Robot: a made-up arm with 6 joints. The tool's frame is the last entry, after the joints. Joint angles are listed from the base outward. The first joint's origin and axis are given. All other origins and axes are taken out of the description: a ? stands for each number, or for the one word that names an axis. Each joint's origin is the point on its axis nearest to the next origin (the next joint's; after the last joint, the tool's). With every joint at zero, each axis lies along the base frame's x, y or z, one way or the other. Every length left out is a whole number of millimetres.
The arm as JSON. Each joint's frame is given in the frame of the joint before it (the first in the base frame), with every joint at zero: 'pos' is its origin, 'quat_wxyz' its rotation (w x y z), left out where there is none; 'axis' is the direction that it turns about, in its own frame. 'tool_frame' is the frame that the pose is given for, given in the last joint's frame.
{
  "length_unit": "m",
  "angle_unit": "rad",
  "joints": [
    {
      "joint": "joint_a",
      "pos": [
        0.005,
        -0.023,
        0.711
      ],
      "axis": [
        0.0,
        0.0,
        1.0
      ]
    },
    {
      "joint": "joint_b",
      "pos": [
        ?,
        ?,
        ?
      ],
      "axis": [
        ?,
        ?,
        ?
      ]
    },
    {
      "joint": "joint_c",
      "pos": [
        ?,
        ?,
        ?
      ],
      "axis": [
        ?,
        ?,
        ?
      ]
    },
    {
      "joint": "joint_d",
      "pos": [
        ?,
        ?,
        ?
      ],
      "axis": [
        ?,
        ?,
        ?
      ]
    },
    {
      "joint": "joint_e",
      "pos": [
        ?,
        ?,
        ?
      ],
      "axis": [
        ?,
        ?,
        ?
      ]
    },
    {
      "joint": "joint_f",
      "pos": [
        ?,
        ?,
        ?
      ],
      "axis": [
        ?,
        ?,
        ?
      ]
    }
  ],
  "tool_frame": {
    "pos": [
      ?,
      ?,
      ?
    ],
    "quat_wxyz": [
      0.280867,
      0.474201,
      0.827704,
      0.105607
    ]
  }
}
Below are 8 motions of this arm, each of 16 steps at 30 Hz.
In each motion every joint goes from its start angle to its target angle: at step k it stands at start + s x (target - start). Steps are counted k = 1, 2, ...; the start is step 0. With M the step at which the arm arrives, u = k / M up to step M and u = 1 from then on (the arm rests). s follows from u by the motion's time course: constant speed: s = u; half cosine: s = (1 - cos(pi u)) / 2; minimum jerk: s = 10 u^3 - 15 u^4 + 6 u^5.
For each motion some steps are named. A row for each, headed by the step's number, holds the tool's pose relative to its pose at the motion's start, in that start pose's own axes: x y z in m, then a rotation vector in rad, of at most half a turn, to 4 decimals.
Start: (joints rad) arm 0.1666 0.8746 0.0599 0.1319 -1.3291 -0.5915
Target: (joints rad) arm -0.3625 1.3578 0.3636 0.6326 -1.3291 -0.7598
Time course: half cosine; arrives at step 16
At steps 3, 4, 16:
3: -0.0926 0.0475 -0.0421 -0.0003 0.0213 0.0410
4: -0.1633 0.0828 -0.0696 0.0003 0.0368 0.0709
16: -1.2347 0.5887 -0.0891 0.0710 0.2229 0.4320

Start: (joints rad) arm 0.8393 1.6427 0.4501 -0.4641 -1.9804 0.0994
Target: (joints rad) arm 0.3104 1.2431 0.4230 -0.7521 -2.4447 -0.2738
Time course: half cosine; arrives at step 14
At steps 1, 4, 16:
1: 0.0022 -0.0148 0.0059 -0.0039 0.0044 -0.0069
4: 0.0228 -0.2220 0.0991 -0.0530 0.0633 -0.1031
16: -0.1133 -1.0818 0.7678 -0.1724 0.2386 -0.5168

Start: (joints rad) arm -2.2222 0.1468 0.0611 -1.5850 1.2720 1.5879
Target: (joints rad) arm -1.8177 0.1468 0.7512 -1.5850 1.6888 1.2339
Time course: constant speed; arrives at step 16
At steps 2, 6, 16:
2: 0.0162 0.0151 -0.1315 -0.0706 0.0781 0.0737
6: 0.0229 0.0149 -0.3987 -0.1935 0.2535 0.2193
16: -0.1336 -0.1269 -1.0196 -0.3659 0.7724 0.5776

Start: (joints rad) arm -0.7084 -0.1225 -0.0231 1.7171 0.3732 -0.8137
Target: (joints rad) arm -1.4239 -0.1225 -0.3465 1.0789 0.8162 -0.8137
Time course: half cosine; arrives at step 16
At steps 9, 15, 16:
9: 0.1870 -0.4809 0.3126 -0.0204 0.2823 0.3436
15: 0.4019 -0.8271 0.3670 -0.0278 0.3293 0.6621
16: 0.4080 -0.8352 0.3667 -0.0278 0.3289 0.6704

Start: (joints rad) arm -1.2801 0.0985 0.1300 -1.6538 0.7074 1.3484
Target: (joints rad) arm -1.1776 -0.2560 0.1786 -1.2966 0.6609 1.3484
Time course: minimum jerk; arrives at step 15
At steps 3, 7, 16:
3: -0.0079 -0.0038 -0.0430 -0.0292 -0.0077 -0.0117
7: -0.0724 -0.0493 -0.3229 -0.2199 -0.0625 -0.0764
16: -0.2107 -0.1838 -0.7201 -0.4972 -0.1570 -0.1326

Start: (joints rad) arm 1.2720 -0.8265 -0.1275 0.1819 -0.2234 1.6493
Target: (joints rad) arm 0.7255 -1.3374 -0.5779 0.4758 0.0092 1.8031
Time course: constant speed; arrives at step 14
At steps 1, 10, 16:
1: 0.0240 -0.0394 -0.0456 0.0579 -0.0199 -0.0221
10: 0.2052 -0.2210 -0.5545 0.5477 -0.2187 -0.2745
16: 0.2787 -0.1946 -0.7985 0.7435 -0.3167 -0.4169

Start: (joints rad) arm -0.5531 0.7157 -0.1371 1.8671 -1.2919 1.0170
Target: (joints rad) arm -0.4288 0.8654 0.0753 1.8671 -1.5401 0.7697
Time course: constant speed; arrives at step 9
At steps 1, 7, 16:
1: -0.0213 -0.0306 -0.0047 0.0011 0.0408 0.0081
7: -0.1387 -0.2196 -0.0515 0.0098 0.2866 0.0698
16: -0.1735 -0.2842 -0.0742 0.0133 0.3687 0.0950

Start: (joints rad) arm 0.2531 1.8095 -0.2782 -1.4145 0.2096 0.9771
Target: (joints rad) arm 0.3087 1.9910 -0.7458 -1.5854 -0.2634 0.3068
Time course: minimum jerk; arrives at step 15
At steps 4, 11, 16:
4: 0.0067 -0.0510 0.0823 0.0532 0.1167 0.0327
11: 0.0673 -0.4666 0.4383 0.3936 0.7748 0.4721
16: 0.0807 -0.5428 0.4683 0.4448 0.8645 0.5779

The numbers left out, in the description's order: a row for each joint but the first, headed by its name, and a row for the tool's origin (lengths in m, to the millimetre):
joint_b: xyz -0.004 0.045 0.0, axis 0.0 1.0 0.0
joint_c: xyz -0.007 0.0 1.572, axis 0.0 -1.0 0.0
joint_d: xyz 1.276 0.0 0.008, axis -1.0 0.0 0.0
joint_e: xyz 0.0 -0.253 0.024, axis 0.0 -1.0 0.0
joint_f: xyz 0.038 0.0 0.026, axis -1.0 0.0 0.0
tool: xyz 0.0 -0.003 -0.001

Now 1 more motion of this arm.
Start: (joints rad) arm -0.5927 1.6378 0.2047 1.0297 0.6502 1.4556
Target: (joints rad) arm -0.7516 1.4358 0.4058 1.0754 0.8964 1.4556
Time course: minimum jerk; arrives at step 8
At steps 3, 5, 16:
3: 0.0170 -0.1983 0.0906 0.1315 -0.0413 0.0745
5: 0.0665 -0.5470 0.1963 0.3488 -0.1179 0.1746
16: 0.1082 -0.7717 0.2323 0.4822 -0.1705 0.2217

